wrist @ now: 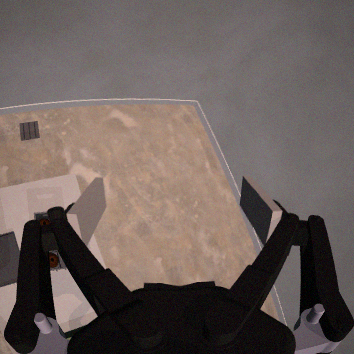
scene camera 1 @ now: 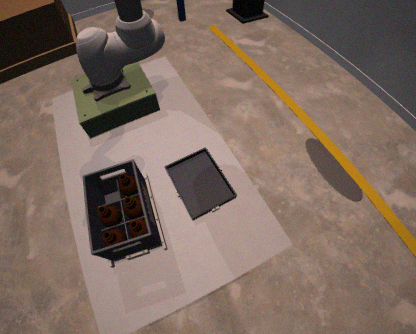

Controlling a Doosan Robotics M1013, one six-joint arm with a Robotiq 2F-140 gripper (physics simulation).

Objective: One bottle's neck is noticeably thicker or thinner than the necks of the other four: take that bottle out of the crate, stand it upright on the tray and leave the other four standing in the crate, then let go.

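Frame: origin at the arm's base, x left, y back, z up, level; centimetres.
Where they show: gripper, between the fingertips: [wrist: 172, 191]; arm's base, origin of its link: [scene camera 1: 109, 84].
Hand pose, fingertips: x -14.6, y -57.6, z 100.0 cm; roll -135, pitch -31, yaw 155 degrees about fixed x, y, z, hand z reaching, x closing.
Note:
Each offset is from my fingertips to the top centre of the thing. "*": to the spot under its first point. Level surfaces: height alone.
A dark crate @[* dx +9.2, dy -19.5, dz -102.5 cm] [scene camera 1: 155, 231] stands on the pale mat in the scene view. Five brown bottles stand in it: one at the back right [scene camera 1: 128, 184], one at the middle right [scene camera 1: 132, 206], one at the middle left [scene camera 1: 109, 215], one at the front right [scene camera 1: 138, 227] and one at the front left [scene camera 1: 113, 237]. The back left compartment holds no bottle. I cannot tell which neck differs. The dark tray @[* dx +32.1, dy -8.7, dz -110.3 cm] [scene camera 1: 202, 185] lies to the right of the crate, with no bottle on it. My gripper [wrist: 172, 191] is open and empty, high above the floor; it does not show in the scene view.
The arm's base stands on a green block [scene camera 1: 117, 107] behind the crate and tray. The pale mat @[dz -110.8 cm] [scene camera 1: 240, 250] lies under them. A yellow line [scene camera 1: 295, 107] crosses the floor at the right. A brown open box [scene camera 1: 37, 57] is at the back left, and a grey wall [scene camera 1: 360, 45] at the right.

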